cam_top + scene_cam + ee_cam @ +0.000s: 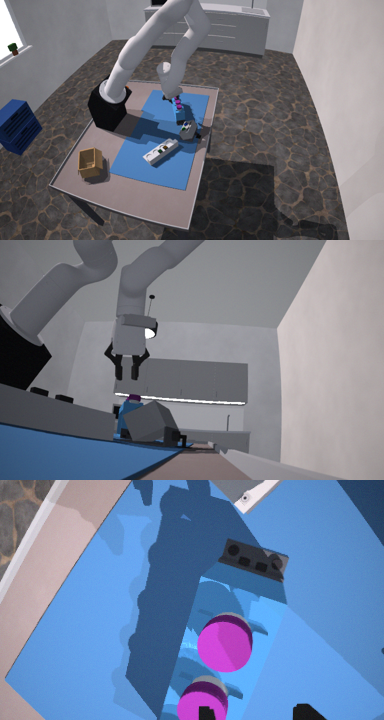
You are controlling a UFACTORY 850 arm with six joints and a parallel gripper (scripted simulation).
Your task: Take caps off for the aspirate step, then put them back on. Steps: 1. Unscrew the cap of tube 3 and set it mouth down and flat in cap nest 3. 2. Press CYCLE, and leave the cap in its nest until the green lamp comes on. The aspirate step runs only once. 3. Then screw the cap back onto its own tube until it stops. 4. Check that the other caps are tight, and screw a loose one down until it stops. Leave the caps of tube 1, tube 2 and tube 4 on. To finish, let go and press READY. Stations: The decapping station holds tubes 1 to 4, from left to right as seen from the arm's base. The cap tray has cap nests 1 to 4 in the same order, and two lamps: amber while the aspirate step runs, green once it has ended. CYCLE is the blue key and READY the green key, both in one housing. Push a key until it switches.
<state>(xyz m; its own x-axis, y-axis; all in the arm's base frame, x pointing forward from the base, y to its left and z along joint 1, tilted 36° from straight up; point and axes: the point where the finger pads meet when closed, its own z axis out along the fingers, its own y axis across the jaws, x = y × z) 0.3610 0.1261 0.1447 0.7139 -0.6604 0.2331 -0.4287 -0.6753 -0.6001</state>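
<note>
Now: the magenta cap 1 cm ahead of my hand, 5 cm to the left of it and 7 cm below it. The rest, counted from my hand: grey key housing: 12 cm ahead, 12 cm to the right, 13 cm below; blue key: 10 cm ahead, 10 cm to the right, 12 cm below; green key: 10 cm ahead, 14 cm to the right, 12 cm below.
</note>
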